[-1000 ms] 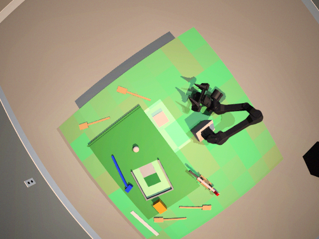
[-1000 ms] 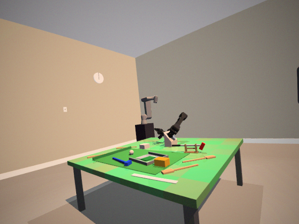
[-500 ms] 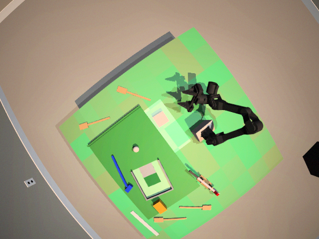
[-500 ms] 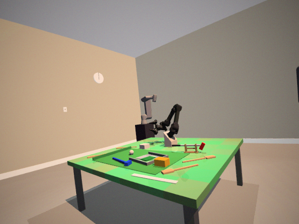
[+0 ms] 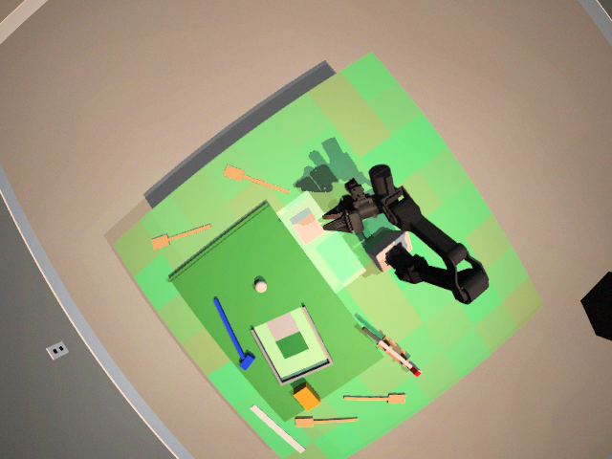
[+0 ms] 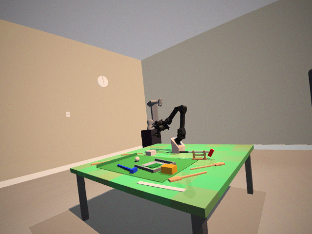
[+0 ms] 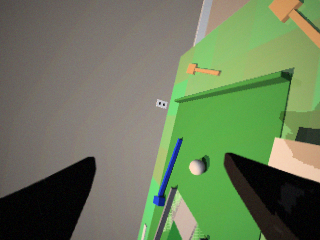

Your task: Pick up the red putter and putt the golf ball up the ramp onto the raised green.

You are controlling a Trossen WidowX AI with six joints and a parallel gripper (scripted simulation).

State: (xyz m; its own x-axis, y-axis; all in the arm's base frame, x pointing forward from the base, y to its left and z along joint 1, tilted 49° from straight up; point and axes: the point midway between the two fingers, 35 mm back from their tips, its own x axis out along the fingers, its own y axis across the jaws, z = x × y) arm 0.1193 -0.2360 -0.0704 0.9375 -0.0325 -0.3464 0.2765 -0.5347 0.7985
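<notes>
Right now my gripper tip is 4 cm short of the beige block, 1 cm to the left of it and 23 cm above it. From my gripper tip the other things lie so: white golf ball (30 cm ahead, 6 cm to the left, 22 cm below); blue putter (50 cm ahead, 16 cm to the left, 23 cm below); red putter (4 cm ahead, 54 cm to the left, 19 cm below).
</notes>
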